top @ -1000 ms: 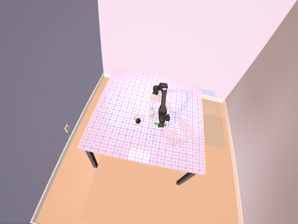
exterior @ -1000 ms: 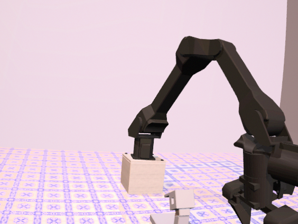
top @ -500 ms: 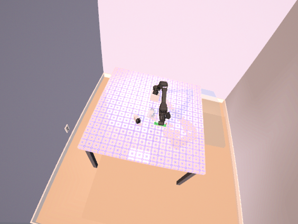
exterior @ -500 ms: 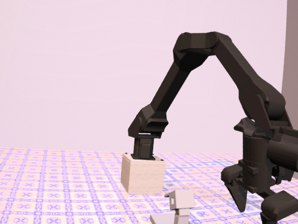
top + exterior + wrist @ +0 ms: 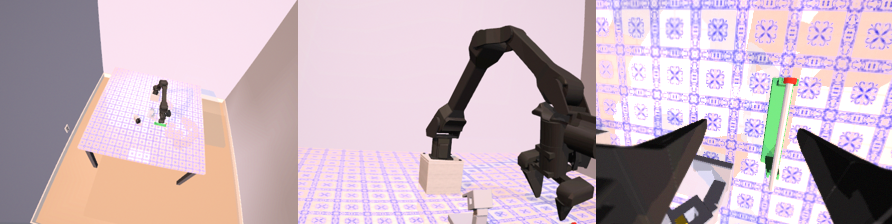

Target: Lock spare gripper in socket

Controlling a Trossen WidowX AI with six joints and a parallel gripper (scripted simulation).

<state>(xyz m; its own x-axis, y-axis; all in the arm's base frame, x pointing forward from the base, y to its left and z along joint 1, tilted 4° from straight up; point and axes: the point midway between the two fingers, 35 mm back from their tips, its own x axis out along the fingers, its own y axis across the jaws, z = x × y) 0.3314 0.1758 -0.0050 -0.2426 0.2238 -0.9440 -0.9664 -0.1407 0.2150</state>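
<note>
The spare gripper is 8 cm ahead of my gripper tip, 28 cm to the right of it and 5 cm below it. The rest, counted from my gripper tip: grey-blue mount: 5 cm behind, 14 cm to the right, 3 cm below; green pin holder: 3 cm ahead, 1 cm to the right, 5 cm below.
</note>
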